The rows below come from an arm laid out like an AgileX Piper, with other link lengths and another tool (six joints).
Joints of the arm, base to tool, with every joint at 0 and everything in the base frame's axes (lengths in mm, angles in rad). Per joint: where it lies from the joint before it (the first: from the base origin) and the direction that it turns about. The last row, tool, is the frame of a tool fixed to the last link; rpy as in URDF.
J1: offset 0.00 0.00 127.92 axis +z
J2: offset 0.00 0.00 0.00 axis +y
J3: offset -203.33 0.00 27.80 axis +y
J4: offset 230.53 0.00 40.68 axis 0.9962 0 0.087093
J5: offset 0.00 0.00 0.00 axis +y
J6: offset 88.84 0.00 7.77 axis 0.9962 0 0.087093
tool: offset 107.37 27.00 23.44 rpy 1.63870 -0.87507 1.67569
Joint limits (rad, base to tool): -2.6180..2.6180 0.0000..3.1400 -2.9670..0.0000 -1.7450..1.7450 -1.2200..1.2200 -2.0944..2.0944
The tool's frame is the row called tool.
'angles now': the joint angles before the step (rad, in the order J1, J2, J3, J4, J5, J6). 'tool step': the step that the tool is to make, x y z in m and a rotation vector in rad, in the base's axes. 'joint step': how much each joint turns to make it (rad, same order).
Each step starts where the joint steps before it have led.
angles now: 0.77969 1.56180 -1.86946 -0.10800 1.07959 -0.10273
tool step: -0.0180 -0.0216 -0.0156 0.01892 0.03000 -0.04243
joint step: 0.00007 -0.17106 0.24701 -0.01667 -0.06145 0.06855
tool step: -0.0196 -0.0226 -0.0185 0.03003 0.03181 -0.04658
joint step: -0.00015 -0.17408 0.23767 -0.01349 -0.05410 0.07716
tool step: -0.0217 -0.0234 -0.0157 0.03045 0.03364 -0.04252
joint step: 0.00020 -0.17116 0.19370 -0.00483 -0.01248 0.06686
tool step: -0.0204 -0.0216 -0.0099 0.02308 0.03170 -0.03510
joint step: -0.00032 -0.14953 0.12819 0.00253 0.03347 0.04702
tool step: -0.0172 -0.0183 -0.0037 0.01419 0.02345 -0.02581
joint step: -0.00028 -0.11863 0.06819 0.00382 0.06099 0.02786
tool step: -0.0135 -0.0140 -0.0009 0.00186 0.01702 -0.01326
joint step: 0.00003 -0.08237 0.02780 0.00397 0.06704 0.00903
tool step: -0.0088 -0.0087 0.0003 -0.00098 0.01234 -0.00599
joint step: -0.00085 -0.04691 0.00655 0.00495 0.05041 0.00131
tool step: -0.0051 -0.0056 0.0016 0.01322 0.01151 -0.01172
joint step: -0.01394 -0.03106 0.00190 0.01625 0.02859 0.00174
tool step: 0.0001 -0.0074 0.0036 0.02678 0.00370 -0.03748
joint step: -0.04680 -0.02834 0.00190 0.02411 0.01115 -0.00001
